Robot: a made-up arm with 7 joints.
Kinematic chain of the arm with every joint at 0, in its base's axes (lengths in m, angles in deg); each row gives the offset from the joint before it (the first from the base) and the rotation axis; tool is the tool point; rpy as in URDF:
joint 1: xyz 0 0 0.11 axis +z
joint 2: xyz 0 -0.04 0.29 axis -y
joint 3: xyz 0 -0.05 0.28 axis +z
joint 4: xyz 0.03 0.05 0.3 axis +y
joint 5: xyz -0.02 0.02 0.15 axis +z
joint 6: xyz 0 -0.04 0.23 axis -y
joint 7: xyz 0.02 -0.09 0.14 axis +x
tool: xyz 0 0 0 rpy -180 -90 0
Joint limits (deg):
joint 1: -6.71..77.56
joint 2: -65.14..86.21
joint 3: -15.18..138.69
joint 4: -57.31..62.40
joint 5: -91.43..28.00
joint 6: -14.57..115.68
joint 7: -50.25..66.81
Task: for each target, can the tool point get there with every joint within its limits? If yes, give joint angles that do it. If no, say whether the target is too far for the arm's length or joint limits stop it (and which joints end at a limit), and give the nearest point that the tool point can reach.
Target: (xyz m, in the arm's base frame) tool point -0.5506 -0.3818 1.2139
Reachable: yes | joints 16.22 27.96 22.37 -13.29 -7.86 52.61 44.35
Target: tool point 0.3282 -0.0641 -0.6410
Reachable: no: joint limits stop it (at a limit: joint 1, joint 2, joint 4) | nearest point 0.0451 -0.6778 0.0170 | short by 0.943 m
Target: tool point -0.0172 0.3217 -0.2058
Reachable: no: joint limits stop it (at a limit: joint 1, joint 2, joint 3, joint 4) | nearest point -0.6051 0.1862 0.0941 | short by 0.674 m
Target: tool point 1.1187 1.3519 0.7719
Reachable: no: too far | nearest point 0.6911 0.8352 0.6775 | short by 0.677 m
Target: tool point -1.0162 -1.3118 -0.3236
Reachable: no: too far | nearest point -0.6379 -0.8235 0.1389 | short by 0.772 m
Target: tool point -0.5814 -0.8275 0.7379
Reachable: yes | joints 37.15 58.27 54.28 -21.48 -59.42 30.58 -0.40
